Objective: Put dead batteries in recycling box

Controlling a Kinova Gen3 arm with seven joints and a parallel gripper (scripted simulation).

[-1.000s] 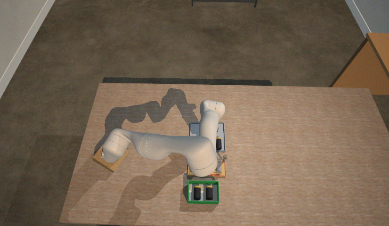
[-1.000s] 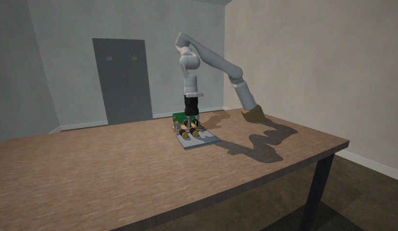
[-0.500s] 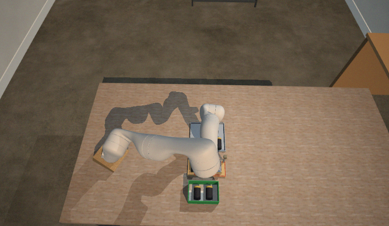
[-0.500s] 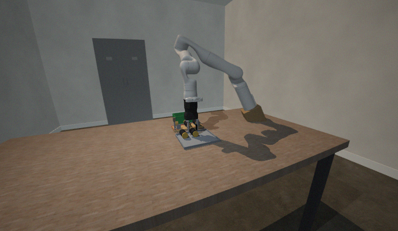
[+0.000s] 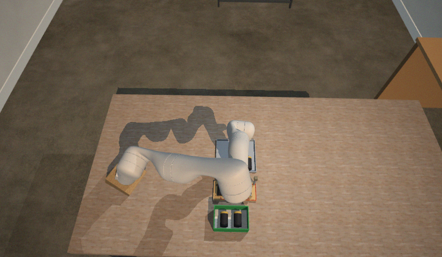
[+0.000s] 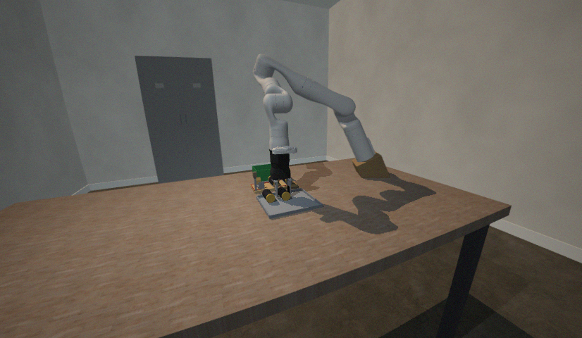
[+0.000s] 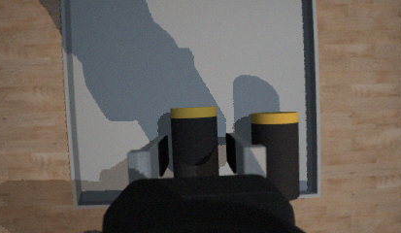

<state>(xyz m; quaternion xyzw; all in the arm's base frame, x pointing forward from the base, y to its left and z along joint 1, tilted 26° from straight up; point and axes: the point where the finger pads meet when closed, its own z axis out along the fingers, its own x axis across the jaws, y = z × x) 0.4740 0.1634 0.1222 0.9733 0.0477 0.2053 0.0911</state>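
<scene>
Now: hand 40 mm to the right of the grey tray and 30 mm above it. The rest, counted from my hand: green recycling box: 10 mm behind, 280 mm to the right, 20 mm below.
</scene>
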